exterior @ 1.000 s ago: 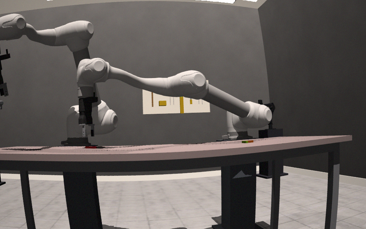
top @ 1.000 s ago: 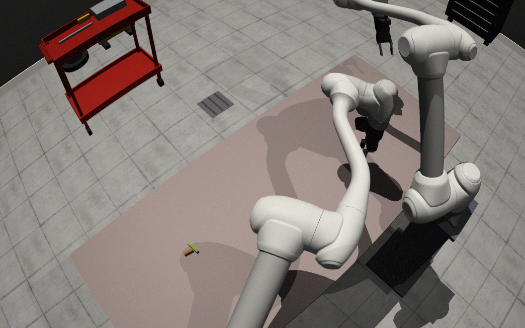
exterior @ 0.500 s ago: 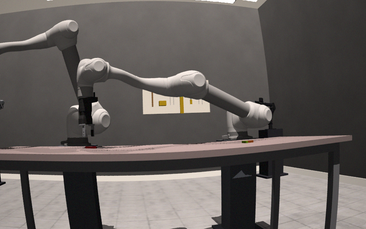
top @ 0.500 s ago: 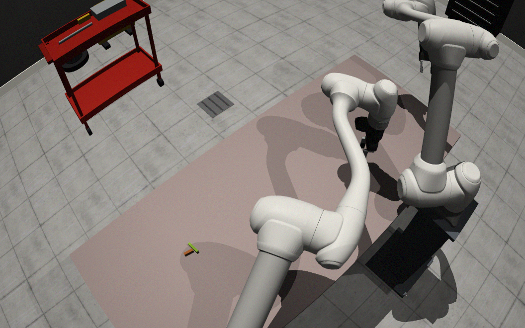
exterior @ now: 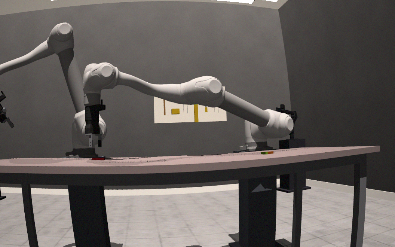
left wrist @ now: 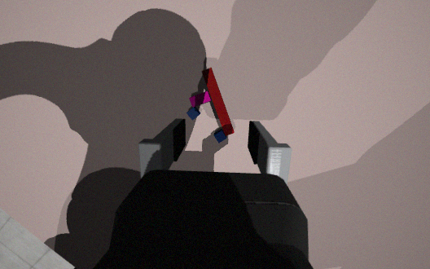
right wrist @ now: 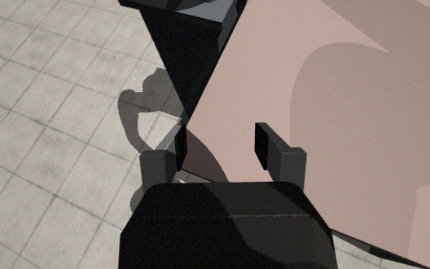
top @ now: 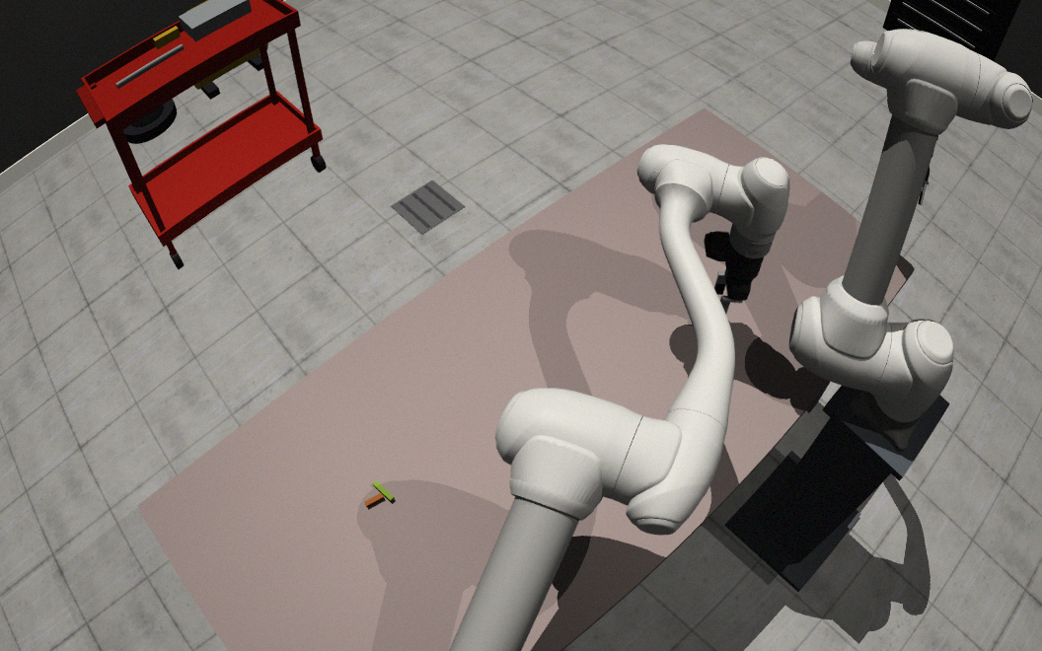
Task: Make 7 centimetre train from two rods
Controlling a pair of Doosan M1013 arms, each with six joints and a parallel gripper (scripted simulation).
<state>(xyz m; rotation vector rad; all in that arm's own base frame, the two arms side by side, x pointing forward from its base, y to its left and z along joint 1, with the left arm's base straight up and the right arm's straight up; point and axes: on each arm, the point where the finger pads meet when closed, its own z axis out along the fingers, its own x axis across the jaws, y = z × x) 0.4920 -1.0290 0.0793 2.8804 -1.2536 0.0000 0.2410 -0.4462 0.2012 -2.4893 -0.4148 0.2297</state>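
Observation:
My left hand is 790 mm to the right of the orange rod, 210 mm short of it and 70 mm above it. From my left hand the other things lie so: red rod (70 mm below, 10 mm to the left, 10 mm ahead); magenta rod (70 mm below, 30 mm to the left); lime rod (770 mm to the left, 210 mm ahead, 70 mm below).

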